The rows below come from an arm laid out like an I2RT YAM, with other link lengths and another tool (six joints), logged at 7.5 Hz.
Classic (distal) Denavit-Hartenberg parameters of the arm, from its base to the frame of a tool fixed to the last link. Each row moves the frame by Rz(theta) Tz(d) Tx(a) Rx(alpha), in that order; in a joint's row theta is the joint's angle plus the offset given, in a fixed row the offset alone. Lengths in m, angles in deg.
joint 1: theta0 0  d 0.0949  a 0.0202  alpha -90
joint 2: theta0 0  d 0  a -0.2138  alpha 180
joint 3: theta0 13.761  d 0  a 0.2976  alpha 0
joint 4: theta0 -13.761  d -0.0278  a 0.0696  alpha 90
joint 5: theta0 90  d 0.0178  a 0  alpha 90
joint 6: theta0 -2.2  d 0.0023  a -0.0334  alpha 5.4
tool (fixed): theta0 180  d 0.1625  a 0  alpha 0
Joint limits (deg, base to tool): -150..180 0..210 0..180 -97..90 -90..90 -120..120
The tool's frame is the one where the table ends.
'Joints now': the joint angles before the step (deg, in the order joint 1, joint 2, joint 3, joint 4, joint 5, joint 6). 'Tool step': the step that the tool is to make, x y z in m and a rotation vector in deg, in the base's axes. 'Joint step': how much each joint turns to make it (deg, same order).
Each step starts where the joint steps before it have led.
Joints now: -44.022, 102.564, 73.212, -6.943, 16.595, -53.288
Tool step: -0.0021, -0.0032, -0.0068, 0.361, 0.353, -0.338
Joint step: -0.439, 0.936, 0.026, 0.420, -0.088, -0.052
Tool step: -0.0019, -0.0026, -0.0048, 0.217, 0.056, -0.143
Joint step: -0.445, 0.548, -0.205, 0.587, -0.310, -0.093
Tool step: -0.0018, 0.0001, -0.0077, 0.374, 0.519, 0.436
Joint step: -0.274, 0.536, -0.581, 0.631, -0.503, -0.532
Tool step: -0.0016, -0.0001, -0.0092, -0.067, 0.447, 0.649
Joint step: -0.261, 0.576, -1.085, 1.628, -0.501, -0.875
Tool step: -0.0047, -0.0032, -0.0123, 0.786, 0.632, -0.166
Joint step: -0.780, 1.326, -0.349, 0.752, -0.542, -0.313
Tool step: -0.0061, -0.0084, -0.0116, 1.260, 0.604, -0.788
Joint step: -1.346, 2.188, 1.075, -0.214, -0.698, -0.026
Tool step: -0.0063, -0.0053, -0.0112, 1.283, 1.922, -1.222
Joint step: -0.646, 2.228, 1.709, -1.709, 0.806, -0.053
